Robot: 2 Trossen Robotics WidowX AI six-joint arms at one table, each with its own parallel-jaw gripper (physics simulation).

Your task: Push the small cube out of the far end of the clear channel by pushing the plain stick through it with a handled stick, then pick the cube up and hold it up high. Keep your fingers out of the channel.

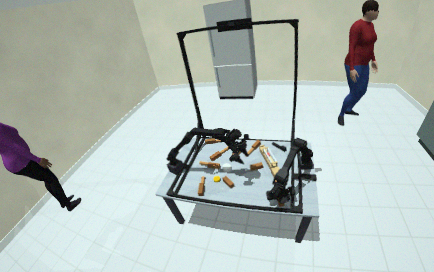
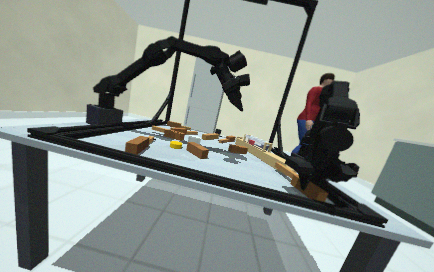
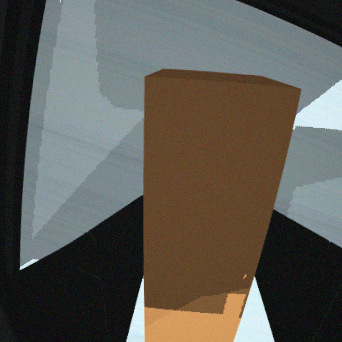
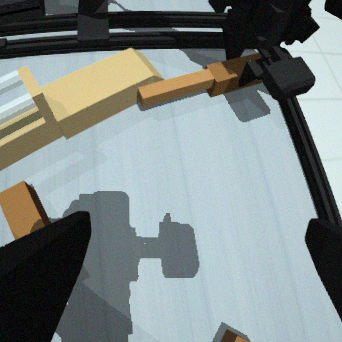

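The clear channel (image 1: 269, 156) (image 2: 257, 141) (image 4: 10, 102) lies on the right side of the table, with the small red cube (image 1: 268, 154) (image 2: 251, 141) inside it. The pale plain stick (image 1: 275, 170) (image 2: 264, 157) (image 4: 98, 86) juts from the channel's near end. The handled stick (image 2: 313, 191) (image 4: 176, 86) (image 3: 214, 186) lies in line behind it, its thin tip close to the plain stick. My left gripper (image 1: 279, 198) (image 2: 306, 183) (image 4: 234, 75) (image 3: 198, 208) is shut on its dark brown handle, low at the table. My right gripper (image 1: 238, 159) (image 2: 240, 106) (image 4: 200, 226) is open and empty, high over the table's middle.
Several brown blocks and other handled sticks lie scattered, one (image 1: 228, 181) (image 2: 197, 150) near the middle. A yellow disc (image 1: 217, 178) (image 2: 176, 144) and a white cylinder (image 1: 226, 167) (image 2: 194, 139) are there too. A black frame rail (image 1: 232, 203) borders the work area. A person (image 1: 346, 89) (image 2: 313, 108) walks behind.
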